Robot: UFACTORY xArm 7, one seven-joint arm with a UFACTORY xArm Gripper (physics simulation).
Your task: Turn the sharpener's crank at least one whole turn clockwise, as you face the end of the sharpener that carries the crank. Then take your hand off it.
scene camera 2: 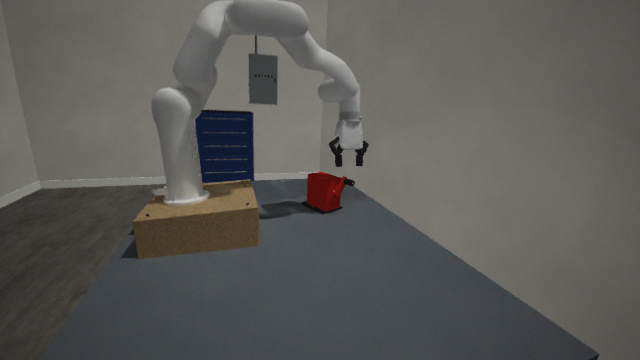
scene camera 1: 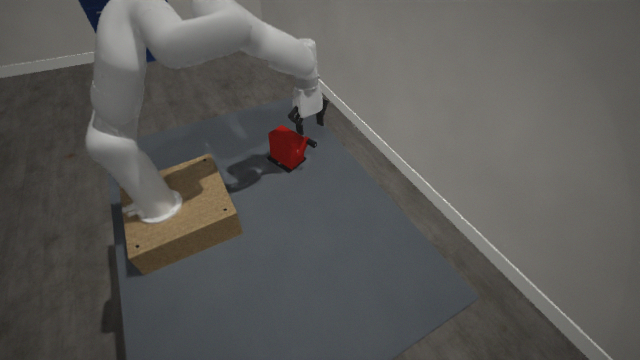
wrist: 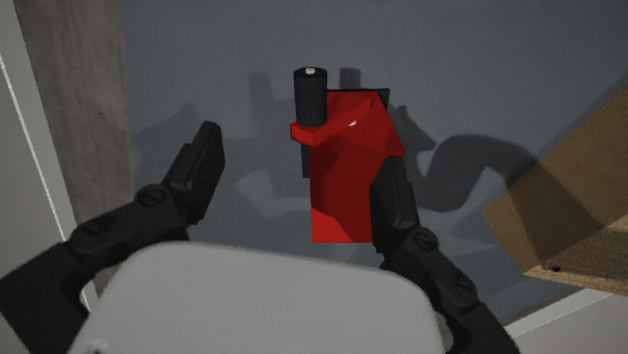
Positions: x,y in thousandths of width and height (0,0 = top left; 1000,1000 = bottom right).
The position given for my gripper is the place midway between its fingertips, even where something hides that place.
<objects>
my gripper: scene camera 2 546,462; scene camera 1 485,360; wrist 482,448
</objects>
